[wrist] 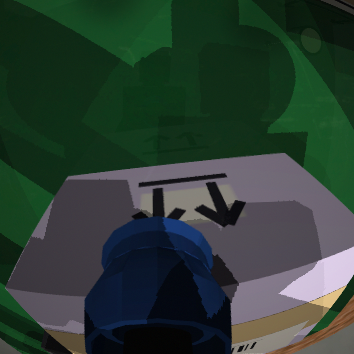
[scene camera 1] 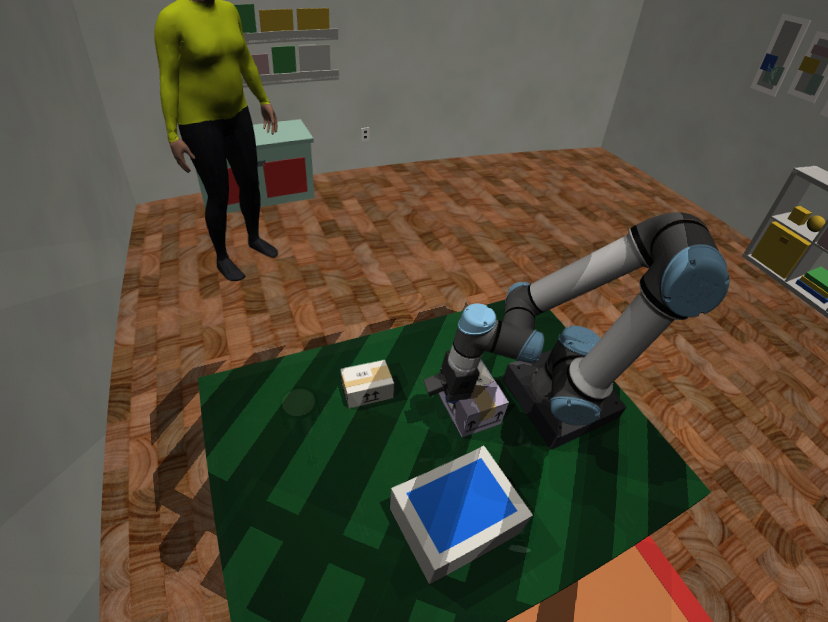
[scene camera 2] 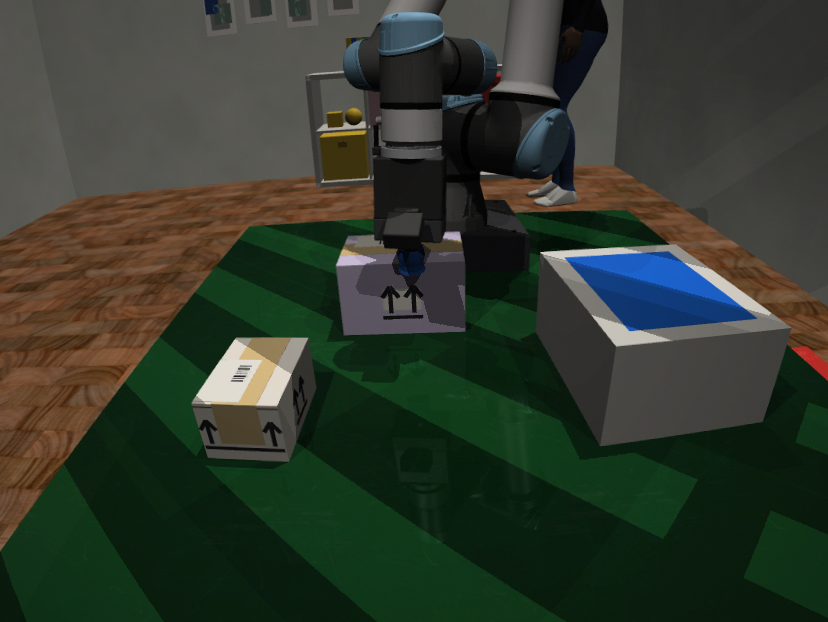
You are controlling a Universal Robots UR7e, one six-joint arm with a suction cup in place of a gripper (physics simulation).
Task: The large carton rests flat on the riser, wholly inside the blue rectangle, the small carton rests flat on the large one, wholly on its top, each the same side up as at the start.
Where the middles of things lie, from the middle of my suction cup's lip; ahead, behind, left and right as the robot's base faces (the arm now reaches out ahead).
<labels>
Now: suction cup 7 cm past the large carton (scene camera 2: 375, 298), 3 cm to the left of it and 6 cm above it. The rest, counted from my suction cup: small carton (scene camera 2: 253, 405): 20 cm ahead, 14 cm to the right, 8 cm below; riser (scene camera 2: 650, 342): 7 cm ahead, 29 cm to the left, 6 cm below.
</labels>
